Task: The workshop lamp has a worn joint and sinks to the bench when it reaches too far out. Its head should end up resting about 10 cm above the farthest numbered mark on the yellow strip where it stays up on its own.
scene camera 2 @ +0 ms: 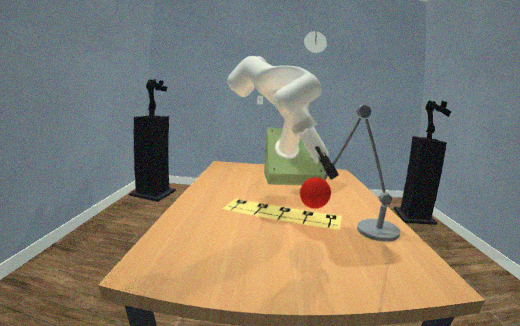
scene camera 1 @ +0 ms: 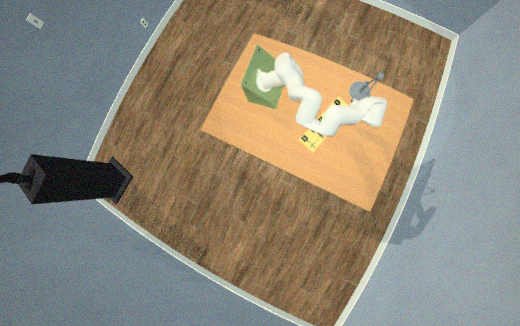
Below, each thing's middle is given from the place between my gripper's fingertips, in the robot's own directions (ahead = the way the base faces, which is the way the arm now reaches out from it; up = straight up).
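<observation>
There is the round grey lamp base (scene camera 2: pixel 378 229), 140 mm below my hand, 190 mm to the left of it and 20 mm behind it. The yellow strip (scene camera 2: pixel 310 218) is 180 mm below my hand, and it lies 160 mm to the right of my hand and 100 mm behind it.
</observation>
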